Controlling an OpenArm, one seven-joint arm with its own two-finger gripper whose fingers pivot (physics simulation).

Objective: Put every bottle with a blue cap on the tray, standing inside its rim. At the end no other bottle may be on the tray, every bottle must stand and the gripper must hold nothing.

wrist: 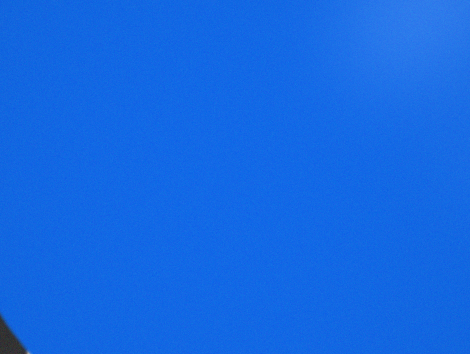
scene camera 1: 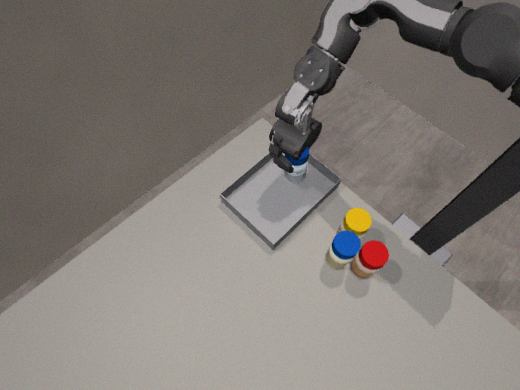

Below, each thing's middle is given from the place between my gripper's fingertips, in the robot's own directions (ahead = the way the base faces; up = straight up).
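Measured from my hand: grey tray point(scene camera 1: 272, 207), 50 mm ahead, 30 mm to the left, 50 mm below; red-capped bottle point(scene camera 1: 373, 255), 50 mm ahead, 290 mm to the left, 20 mm below; blue-capped bottle point(wrist: 176, 176), 20 mm to the left. Going by their middles, of the things named here the blue-capped bottle is the nearest to my hand and the red-capped bottle the farthest from it.
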